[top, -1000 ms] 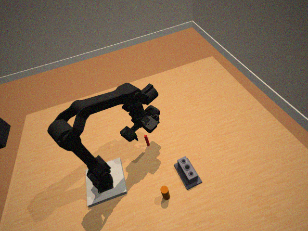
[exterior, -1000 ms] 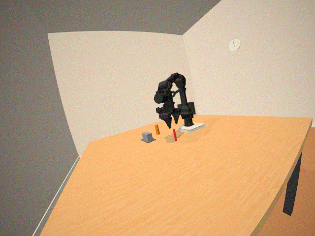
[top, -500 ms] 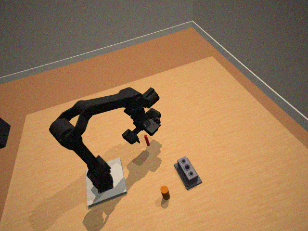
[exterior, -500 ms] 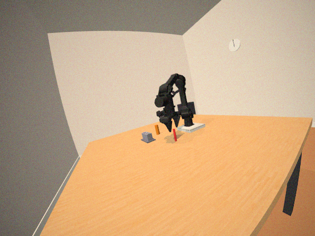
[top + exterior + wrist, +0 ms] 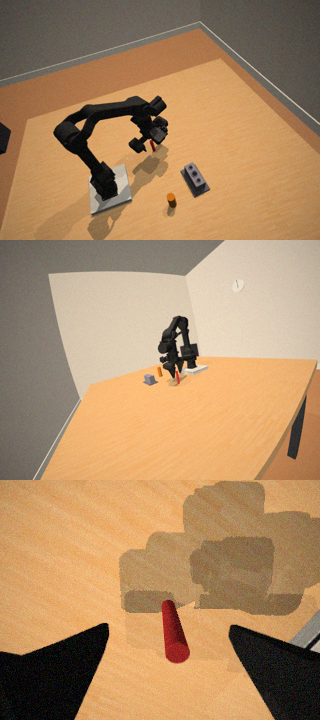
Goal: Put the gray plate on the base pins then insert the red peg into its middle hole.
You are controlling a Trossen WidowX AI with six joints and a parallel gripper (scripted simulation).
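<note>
Now: the red peg 1 cm below my gripper tip. The rest, counted from my gripper tip: orange cylinder (26 cm to the right, 1 cm below, 1 cm behind); then gray plate (21 cm to the right, 11 cm ahead, 1 cm below); then dark flat base (21 cm to the right, 11 cm ahead, 4 cm below).
</note>
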